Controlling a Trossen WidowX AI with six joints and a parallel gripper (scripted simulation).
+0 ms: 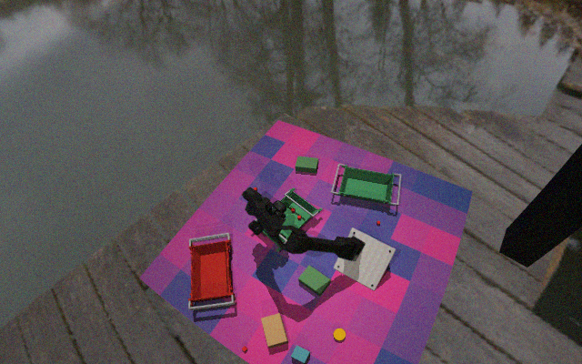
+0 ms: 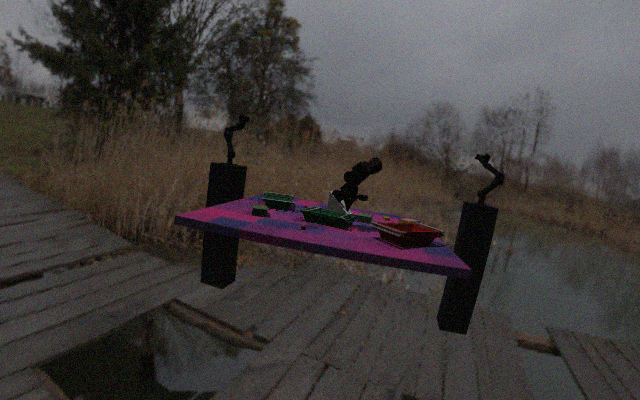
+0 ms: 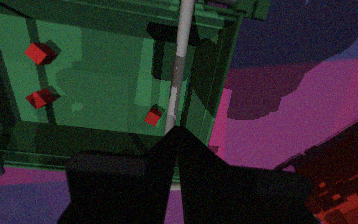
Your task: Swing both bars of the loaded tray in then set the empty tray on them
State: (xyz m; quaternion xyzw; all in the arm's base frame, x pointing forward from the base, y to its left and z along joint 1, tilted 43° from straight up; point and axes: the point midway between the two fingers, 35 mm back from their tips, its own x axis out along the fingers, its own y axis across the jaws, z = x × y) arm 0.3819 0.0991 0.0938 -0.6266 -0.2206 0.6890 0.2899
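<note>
My gripper tip is 24 cm past the green tray, 50 cm to the left of it and 4 cm above it. The rest, counted from my gripper tip: yellow disc (53 cm behind, 21 cm to the left, 8 cm below); tan block (31 cm behind, 36 cm to the left, 6 cm below); teal block (45 cm behind, 37 cm to the left, 7 cm below).
</note>
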